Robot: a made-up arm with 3 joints. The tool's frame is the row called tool. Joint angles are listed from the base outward. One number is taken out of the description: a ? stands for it. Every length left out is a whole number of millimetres.
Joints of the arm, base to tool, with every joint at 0 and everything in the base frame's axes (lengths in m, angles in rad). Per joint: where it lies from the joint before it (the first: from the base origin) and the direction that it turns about. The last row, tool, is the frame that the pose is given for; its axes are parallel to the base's.
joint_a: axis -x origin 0.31 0 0.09
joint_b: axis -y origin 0 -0.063 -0.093
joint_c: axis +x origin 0.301 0 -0.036
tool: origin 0 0.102 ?
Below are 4 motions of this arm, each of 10 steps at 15 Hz.
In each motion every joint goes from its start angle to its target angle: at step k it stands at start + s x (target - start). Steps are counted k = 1, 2, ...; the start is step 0. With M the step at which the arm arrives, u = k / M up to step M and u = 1 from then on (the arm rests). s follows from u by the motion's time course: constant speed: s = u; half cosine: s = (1 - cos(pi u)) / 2; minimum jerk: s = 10 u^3 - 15 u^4 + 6 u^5.
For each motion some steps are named. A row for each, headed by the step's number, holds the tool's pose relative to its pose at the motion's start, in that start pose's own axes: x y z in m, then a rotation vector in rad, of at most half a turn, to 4 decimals.
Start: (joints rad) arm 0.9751 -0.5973 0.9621
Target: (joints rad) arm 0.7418 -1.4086 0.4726
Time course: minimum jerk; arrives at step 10
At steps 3, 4, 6, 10:
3: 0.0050 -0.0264 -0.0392 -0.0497 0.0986 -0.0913
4: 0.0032 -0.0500 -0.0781 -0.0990 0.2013 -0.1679
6: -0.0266 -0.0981 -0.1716 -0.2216 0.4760 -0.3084
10: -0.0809 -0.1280 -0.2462 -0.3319 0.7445 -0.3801

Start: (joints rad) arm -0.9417 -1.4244 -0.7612
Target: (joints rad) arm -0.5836 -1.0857 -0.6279
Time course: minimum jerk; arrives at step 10
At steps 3, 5, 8, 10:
3: 0.0053 -0.0291 -0.0021 0.0116 -0.0012 -0.0797
5: 0.0087 -0.0902 -0.0056 0.0253 -0.0100 -0.2426
8: -0.0021 -0.1691 -0.0069 0.0214 -0.0343 -0.4504
10: -0.0047 -0.1792 -0.0067 0.0190 -0.0385 -0.4770

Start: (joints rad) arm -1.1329 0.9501 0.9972
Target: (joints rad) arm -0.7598 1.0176 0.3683
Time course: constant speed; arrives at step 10
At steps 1, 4, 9, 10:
1: 0.0001 0.0069 -0.0110 -0.0845 0.0212 0.0229
4: -0.0028 0.0228 -0.0451 -0.3364 0.0768 0.1000
9: -0.0157 0.0333 -0.1010 -0.7490 0.1404 0.2559
10: -0.0191 0.0331 -0.1114 -0.8301 0.1483 0.2910

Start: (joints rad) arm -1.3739 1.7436 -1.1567
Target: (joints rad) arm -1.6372 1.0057 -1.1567
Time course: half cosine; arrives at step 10
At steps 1, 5, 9, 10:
1: -0.0023 0.0044 -0.0035 -0.0011 0.0131 0.0140
5: -0.0657 0.0822 -0.0617 0.0015 0.2694 0.2840
9: -0.1584 0.1433 -0.0909 0.0488 0.5241 0.5515
10: -0.1636 0.1459 -0.0914 0.0525 0.5370 0.5653

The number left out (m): 0.021
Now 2 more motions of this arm.
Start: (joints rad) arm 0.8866 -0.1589 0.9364
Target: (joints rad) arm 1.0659 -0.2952 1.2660
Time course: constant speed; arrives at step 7
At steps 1, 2, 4, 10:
1: 0.0010 -0.0066 0.0035 0.0218 0.0076 -0.0184
2: 0.0019 -0.0134 0.0072 0.0437 0.0140 -0.0374
4: 0.0035 -0.0272 0.0154 0.0878 0.0227 -0.0771
10: 0.0046 -0.0486 0.0298 0.1542 0.0255 -0.1395

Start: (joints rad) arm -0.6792 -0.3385 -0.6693
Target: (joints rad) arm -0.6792 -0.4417 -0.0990
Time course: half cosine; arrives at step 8
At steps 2, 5, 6, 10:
2: -0.0012 0.0007 0.0049 0.0835 0.0122 0.0089
5: -0.0039 -0.0026 0.0208 0.3941 0.0640 0.0327
6: -0.0041 -0.0053 0.0246 0.4865 0.0810 0.0368
10: -0.0042 -0.0083 0.0275 0.5698 0.0970 0.0392

